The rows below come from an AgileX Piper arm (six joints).
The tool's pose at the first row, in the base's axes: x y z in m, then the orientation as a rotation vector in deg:
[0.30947, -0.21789, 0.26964, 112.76, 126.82, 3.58]
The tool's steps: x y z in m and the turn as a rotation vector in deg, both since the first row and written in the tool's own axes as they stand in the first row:
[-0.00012, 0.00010, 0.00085, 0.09, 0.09, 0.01]
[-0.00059, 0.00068, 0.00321, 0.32, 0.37, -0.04]
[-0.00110, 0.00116, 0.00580, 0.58, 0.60, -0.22]
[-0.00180, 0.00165, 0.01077, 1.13, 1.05, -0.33]
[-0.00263, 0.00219, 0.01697, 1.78, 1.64, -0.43]
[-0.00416, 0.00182, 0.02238, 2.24, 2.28, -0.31]
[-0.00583, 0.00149, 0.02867, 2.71, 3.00, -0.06]
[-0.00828, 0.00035, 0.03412, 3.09, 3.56, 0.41]
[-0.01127, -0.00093, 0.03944, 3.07, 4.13, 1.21]
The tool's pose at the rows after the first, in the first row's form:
[0.30972, -0.21807, 0.26883, 112.85, 126.91, 3.57]
[0.31072, -0.21867, 0.26665, 113.03, 127.23, 3.59]
[0.31166, -0.21934, 0.26423, 113.05, 127.67, 3.51]
[0.31302, -0.22040, 0.25949, 113.39, 128.31, 3.34]
[0.31463, -0.22170, 0.25356, 113.84, 129.08, 3.21]
[0.31531, -0.22373, 0.24835, 114.47, 129.57, 3.36]
[0.31618, -0.22597, 0.24229, 115.28, 129.98, 3.60]
[0.31620, -0.22900, 0.23702, 116.24, 130.04, 3.81]
[0.31613, -0.23258, 0.23191, 117.37, 129.58, 4.52]

